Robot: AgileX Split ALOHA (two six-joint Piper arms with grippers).
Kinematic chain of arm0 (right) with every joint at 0, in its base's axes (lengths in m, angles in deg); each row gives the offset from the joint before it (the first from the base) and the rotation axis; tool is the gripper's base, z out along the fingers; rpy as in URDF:
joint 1: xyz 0 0 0.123 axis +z
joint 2: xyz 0 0 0 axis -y
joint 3: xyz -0.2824 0 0.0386 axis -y
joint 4: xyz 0.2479 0 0.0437 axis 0.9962 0 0.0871
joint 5: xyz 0 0 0 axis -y
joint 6: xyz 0.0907 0 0.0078 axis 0.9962 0 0.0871
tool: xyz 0 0 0 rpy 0 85 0
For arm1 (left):
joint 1: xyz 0 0 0.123 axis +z
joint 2: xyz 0 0 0 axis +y
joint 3: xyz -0.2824 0 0.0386 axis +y
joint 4: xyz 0.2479 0 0.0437 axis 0.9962 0 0.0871
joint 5: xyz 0 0 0 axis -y
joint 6: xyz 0.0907 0 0.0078 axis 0.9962 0 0.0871
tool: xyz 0 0 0 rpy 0 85 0
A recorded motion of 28 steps. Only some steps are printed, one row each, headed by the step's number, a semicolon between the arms.
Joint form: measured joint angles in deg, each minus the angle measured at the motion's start. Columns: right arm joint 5, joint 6, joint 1, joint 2, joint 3, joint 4; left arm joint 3, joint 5, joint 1, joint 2, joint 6, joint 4.
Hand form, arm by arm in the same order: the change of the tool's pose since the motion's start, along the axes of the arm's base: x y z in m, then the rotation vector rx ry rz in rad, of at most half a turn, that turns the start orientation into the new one. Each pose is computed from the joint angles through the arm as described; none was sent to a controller.
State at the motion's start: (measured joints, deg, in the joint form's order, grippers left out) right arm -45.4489 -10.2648 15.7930 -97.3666 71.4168 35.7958; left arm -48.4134 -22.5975 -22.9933 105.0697 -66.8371 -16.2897
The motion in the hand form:
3: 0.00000 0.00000 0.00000 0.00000 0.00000 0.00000; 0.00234 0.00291 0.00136 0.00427 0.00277 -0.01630
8: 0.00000 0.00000 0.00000 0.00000 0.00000 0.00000; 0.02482 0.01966 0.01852 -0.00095 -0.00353 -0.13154
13: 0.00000 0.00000 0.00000 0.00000 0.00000 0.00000; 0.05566 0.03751 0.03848 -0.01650 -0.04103 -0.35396
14: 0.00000 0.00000 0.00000 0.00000 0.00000 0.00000; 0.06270 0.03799 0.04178 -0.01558 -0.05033 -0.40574
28: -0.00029 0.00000 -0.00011 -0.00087 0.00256 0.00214; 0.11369 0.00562 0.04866 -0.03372 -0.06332 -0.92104
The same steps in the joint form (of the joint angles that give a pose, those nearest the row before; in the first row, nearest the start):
3: 0.00 0.00 0.00 0.00 0.00 0.00; -0.49 -0.97 0.76 0.00 1.74 -0.17
8: 0.00 0.00 0.00 0.00 0.00 0.00; -5.89 -8.11 5.92 0.05 14.96 -3.26
13: 0.00 0.00 0.00 0.00 0.00 0.00; -14.40 -17.21 11.48 2.00 34.51 -7.22
14: 0.00 0.00 0.00 0.00 0.00 0.00; -16.64 -19.01 11.94 2.87 37.66 -7.38
28: -0.19 0.00 0.00 0.00 0.00 -0.05; -38.06 -36.30 9.87 14.67 60.76 -7.43

